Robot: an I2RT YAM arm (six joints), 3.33 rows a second.
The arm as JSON. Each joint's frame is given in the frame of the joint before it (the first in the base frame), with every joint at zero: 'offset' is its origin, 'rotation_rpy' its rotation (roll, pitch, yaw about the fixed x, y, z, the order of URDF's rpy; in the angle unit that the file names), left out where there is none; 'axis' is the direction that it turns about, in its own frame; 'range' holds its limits. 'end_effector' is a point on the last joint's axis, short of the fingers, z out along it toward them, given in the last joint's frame.
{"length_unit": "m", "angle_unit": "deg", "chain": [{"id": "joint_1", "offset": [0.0, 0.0, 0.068], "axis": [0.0, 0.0, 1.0], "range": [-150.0, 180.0]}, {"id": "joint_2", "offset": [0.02, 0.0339, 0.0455], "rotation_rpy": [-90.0, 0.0, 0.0], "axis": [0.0, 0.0, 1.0], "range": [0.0, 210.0]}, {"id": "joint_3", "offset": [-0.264, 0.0, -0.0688], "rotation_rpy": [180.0, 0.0, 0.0], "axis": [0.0, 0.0, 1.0], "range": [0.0, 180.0]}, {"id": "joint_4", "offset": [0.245, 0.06, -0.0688], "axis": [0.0, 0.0, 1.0], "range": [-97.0, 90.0]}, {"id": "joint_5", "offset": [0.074, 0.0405, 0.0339], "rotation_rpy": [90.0, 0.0, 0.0], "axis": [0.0, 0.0, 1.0], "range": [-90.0, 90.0]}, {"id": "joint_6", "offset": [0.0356, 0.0, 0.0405], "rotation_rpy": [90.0, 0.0, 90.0], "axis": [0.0, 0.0, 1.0], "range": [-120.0, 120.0]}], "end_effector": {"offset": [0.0, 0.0, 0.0], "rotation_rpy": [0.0, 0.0, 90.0]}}
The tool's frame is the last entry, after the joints.
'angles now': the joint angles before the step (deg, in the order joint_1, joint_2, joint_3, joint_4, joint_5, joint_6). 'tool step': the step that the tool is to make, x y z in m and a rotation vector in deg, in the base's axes. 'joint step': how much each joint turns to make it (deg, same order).
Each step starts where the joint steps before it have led.
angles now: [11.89 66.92 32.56 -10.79 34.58 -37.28]
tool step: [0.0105 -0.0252 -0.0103 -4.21 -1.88 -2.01]
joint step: [-6.66 2.73 -2.80 11.16 -0.44 -7.77]
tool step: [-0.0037 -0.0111 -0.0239 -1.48 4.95 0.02]
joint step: [-2.85 3.05 -3.13 2.95 -1.40 -3.29]
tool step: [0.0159 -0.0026 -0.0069 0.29 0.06 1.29]
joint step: [-0.99 5.41 1.62 4.56 -1.88 -1.55]
